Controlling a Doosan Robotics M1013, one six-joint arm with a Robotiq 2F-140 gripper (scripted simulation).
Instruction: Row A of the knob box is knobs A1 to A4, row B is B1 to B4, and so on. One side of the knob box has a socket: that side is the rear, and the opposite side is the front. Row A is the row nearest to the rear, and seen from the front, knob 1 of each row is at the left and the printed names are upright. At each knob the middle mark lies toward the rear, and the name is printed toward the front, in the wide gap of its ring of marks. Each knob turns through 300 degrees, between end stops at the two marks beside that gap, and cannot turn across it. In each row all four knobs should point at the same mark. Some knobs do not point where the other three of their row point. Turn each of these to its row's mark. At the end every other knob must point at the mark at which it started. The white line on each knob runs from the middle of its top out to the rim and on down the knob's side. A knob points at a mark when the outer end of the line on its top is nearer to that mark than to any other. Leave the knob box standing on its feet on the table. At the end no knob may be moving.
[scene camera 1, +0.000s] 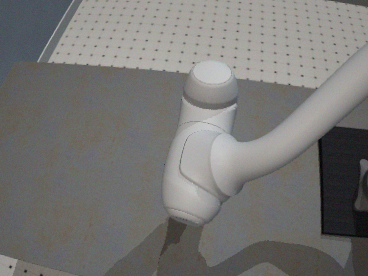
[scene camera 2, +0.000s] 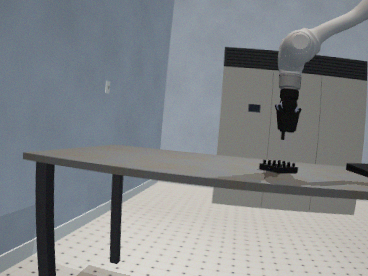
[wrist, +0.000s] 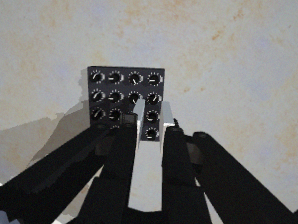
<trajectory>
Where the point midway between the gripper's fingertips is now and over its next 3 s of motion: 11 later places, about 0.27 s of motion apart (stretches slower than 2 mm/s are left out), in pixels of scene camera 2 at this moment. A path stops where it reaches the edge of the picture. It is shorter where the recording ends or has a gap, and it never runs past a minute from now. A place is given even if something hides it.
My gripper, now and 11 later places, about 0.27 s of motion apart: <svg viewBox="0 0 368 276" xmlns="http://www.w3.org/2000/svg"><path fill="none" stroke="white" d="M285 148L285 149L284 151L284 153L284 155L284 157L284 159L284 159L283 160L283 161L283 162L283 163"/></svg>
</trajectory>
